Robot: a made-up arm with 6 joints. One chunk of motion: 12 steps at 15 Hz.
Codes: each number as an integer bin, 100 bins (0 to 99) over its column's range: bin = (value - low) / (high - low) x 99, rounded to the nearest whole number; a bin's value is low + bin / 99 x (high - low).
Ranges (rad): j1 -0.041..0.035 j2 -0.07..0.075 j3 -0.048..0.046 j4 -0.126..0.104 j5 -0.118..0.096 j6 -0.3..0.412
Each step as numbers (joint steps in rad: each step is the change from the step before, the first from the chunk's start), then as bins.
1 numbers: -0.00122 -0.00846 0.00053 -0.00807 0.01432 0.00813
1 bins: 52 42 51 51 61 43
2 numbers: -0.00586 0.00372 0.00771 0.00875 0.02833 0.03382
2 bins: 46 50 59 58 68 46
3 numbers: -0.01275 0.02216 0.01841 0.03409 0.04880 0.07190
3 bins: 37 63 70 69 77 52
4 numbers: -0.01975 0.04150 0.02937 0.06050 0.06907 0.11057
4 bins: 28 76 81 80 87 57
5 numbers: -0.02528 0.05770 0.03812 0.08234 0.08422 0.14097
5 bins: 20 87 91 90 94 61
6 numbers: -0.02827 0.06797 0.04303 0.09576 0.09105 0.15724
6 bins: 17 94 96 95 97 64
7 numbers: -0.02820 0.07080 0.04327 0.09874 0.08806 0.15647
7 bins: 17 96 96 97 95 63
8 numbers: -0.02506 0.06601 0.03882 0.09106 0.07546 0.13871
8 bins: 21 93 91 93 89 61
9 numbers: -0.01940 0.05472 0.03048 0.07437 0.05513 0.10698
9 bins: 28 85 83 86 80 57
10 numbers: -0.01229 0.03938 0.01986 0.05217 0.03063 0.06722
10 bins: 37 75 71 77 69 51
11 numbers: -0.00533 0.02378 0.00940 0.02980 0.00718 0.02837
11 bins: 46 64 60 67 58 46
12 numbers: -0.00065 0.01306 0.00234 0.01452 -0.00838 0.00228
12 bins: 53 57 53 60 51 42
